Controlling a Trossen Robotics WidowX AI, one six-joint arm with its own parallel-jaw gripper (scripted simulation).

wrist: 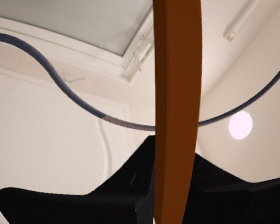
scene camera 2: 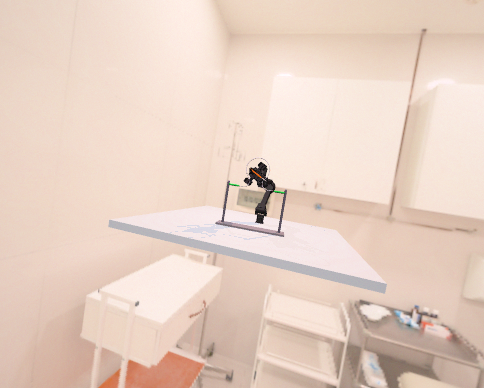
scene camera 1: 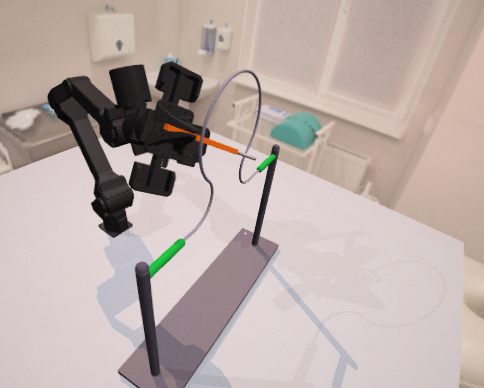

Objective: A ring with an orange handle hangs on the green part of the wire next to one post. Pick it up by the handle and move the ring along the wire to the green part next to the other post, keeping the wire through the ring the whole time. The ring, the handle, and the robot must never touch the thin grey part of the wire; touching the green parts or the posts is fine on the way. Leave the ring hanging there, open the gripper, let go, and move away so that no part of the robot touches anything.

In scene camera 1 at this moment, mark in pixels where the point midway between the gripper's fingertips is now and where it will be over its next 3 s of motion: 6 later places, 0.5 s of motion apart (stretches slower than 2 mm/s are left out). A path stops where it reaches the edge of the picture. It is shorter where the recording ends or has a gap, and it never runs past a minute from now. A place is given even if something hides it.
My gripper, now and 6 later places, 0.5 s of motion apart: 194, 133; 184, 174; 182, 212; 188, 234; 201, 240; 214, 237; 224, 229
